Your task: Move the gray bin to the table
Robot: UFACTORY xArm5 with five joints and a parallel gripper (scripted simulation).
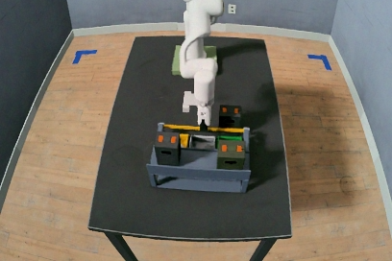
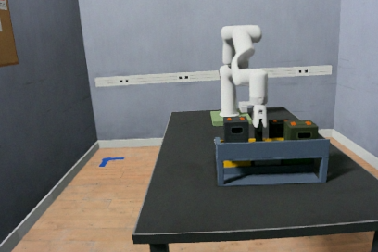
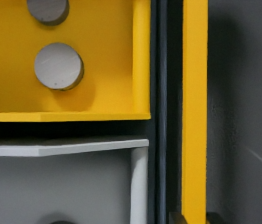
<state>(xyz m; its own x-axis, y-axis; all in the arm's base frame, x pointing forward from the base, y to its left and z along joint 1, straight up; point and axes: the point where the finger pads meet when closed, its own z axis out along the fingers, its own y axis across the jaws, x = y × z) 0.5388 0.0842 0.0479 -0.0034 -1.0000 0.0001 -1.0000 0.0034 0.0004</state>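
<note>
My hand is 110 mm short of the gray open bin and 40 mm above it. From my hand the other things lie so: blue-gray shelf: 130 mm ahead, 10 mm below; then green bin: 100 mm ahead, 110 mm to the left, 40 mm below; then yellow bar: 20 mm below.
</note>
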